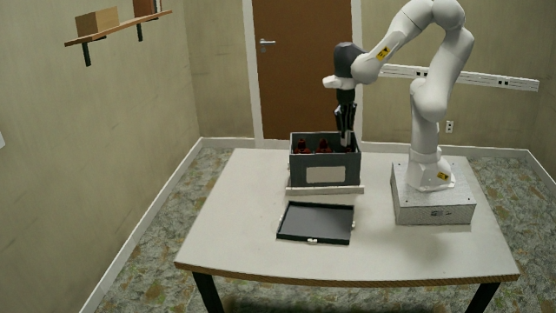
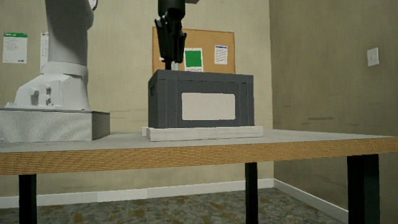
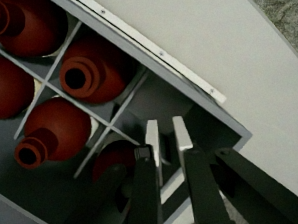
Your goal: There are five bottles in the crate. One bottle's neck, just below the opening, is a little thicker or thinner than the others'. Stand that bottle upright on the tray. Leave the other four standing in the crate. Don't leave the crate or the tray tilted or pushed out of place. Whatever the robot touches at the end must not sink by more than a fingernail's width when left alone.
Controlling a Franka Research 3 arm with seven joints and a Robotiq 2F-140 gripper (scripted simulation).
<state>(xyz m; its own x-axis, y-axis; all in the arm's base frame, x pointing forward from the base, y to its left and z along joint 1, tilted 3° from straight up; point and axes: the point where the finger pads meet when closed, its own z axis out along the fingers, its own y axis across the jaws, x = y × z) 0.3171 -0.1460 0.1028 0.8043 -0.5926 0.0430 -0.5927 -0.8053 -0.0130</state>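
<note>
My gripper is now 9 cm above the dark grey crate, 8 cm short of it and 6 cm to the right of it. The rest, counted from my hand: dark tray 34 cm to the left, 16 cm below, 7 cm ahead.
</note>
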